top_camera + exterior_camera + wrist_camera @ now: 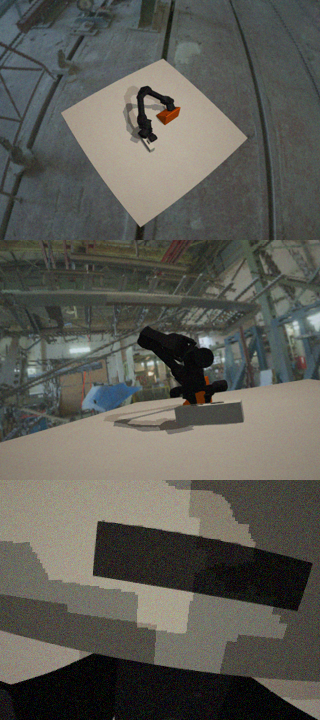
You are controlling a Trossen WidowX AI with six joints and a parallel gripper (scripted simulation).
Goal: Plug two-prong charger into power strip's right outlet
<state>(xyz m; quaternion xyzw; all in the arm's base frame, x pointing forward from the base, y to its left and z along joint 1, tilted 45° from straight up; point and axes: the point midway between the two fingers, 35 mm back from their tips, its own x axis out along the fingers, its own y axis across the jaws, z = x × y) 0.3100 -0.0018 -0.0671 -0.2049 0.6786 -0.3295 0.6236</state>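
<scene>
Right now my gripper tip is 2 cm short of the dark charger and 1 cm below it.
</scene>
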